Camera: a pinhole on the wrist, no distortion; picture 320 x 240 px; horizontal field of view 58.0 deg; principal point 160.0 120.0 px. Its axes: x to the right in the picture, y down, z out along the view. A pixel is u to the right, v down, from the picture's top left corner.
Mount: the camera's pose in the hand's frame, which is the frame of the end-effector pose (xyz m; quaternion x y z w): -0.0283 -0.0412 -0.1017 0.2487 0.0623 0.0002 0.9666
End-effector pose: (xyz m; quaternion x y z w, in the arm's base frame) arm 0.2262 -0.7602 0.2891 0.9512 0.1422 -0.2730 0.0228
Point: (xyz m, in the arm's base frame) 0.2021 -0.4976 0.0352
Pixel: 284.6 95.2
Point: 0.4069 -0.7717 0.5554
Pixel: behind the camera
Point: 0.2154 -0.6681 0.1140
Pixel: 279.4 216.0
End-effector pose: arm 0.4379 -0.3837 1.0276 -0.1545 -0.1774 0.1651 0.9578
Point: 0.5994 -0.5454 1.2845
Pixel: 288.1 40.4
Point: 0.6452 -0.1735 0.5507
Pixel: behind the camera
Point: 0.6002 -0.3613 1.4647
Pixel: 309.5 179.2
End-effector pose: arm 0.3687 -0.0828 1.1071 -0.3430 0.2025 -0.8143 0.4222
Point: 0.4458 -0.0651 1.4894
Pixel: 206.6 159.1
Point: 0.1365 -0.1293 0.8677
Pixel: behind the camera
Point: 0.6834 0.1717 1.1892
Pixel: outside the picture
